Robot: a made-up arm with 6 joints.
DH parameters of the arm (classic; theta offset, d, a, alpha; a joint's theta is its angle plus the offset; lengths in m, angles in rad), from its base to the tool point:
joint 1: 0 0.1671 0 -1.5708
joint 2: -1.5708 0 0.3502 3.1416
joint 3: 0 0 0 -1.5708
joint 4: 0 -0.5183 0 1.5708
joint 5: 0 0.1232 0 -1.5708
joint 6: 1.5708 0 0 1.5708
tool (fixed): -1.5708 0 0 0
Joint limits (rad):
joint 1: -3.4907..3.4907
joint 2: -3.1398..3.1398
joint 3: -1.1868..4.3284
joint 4: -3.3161..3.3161
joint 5: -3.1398..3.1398
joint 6: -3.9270..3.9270
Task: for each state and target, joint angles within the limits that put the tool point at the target. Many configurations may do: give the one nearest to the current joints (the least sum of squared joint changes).
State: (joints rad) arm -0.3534 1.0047 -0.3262 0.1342 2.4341 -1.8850
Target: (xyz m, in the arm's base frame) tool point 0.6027 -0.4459 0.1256
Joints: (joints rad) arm -0.4790 0.9430 0.3787 0.2925 2.4341 -1.8850
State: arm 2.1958 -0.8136 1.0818 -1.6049 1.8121 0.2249
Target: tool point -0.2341 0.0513 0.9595
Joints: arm 2.7636 -0.1494 1.0691 -1.8904 1.8121 0.2249
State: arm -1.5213 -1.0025 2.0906 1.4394 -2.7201 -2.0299
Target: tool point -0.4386 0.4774 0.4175
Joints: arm -0.8701 -0.3541 2.7071 1.3460 -2.7201 -2.0299
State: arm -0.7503 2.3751 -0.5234 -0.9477 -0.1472 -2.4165
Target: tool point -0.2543 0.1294 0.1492
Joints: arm -0.7130 2.6561 -0.8756 -0.9817 -0.1472 -2.4165
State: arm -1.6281 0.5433 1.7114 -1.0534 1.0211 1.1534
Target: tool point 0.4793 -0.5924 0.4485
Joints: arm -0.8352 0.7168 0.9692 -1.2215 1.0211 1.1534
